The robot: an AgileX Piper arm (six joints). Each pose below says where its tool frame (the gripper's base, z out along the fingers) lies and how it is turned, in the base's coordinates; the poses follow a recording.
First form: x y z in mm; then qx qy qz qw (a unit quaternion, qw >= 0).
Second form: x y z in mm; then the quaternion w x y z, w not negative. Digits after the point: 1 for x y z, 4 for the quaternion.
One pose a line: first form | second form
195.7 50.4 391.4 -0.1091 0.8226 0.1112 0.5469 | 195.7 50.4 391.4 0.5469 -0.1091 0.8226 0.1112
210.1 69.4 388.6 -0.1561 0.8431 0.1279 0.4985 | 210.1 69.4 388.6 0.4985 -0.1561 0.8431 0.1279
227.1 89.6 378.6 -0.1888 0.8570 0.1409 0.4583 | 227.1 89.6 378.6 0.4583 -0.1888 0.8570 0.1409
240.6 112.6 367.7 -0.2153 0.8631 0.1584 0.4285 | 240.6 112.6 367.7 0.4285 -0.2153 0.8631 0.1584
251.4 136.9 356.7 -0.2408 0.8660 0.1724 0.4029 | 251.4 136.9 356.7 0.4029 -0.2408 0.8660 0.1724
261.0 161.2 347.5 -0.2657 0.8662 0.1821 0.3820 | 261.0 161.2 347.5 0.3820 -0.2657 0.8662 0.1821
